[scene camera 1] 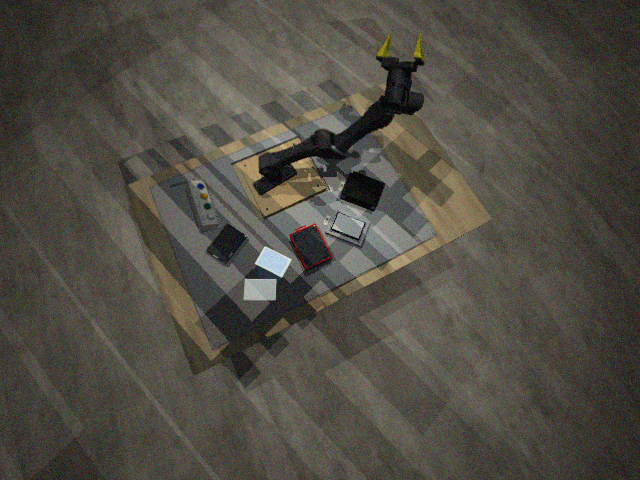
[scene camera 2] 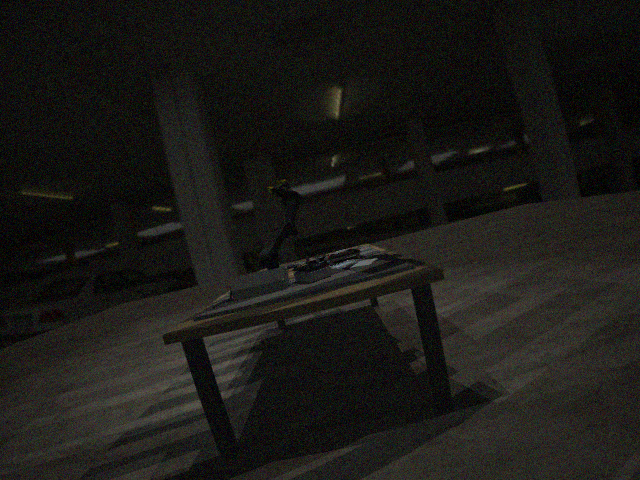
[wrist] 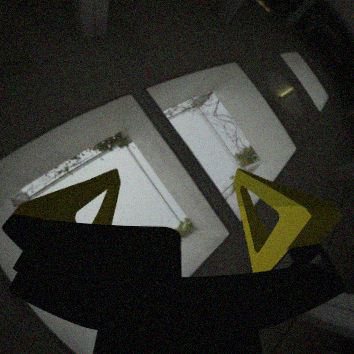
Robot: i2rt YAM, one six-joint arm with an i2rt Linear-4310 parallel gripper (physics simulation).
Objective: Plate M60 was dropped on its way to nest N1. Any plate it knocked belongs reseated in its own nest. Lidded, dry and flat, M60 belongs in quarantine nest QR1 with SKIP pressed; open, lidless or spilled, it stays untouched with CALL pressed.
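Note:
My gripper is open and empty, raised high above the far right of the table, away from all plates. In the first scene view a red-rimmed nest or plate with a dark top lies near the front middle. A grey nest holding a pale plate is to its right. A black block-like nest or plate is behind that. A dark plate or nest lies at the left. A pale bluish plate lies between. A button box has blue, yellow and green buttons. Labels are unreadable.
A pale flat rectangle lies near the front edge. The arm's base stands on a wooden board at the back middle. A grey mat covers much of the wooden table. The second scene view is very dark.

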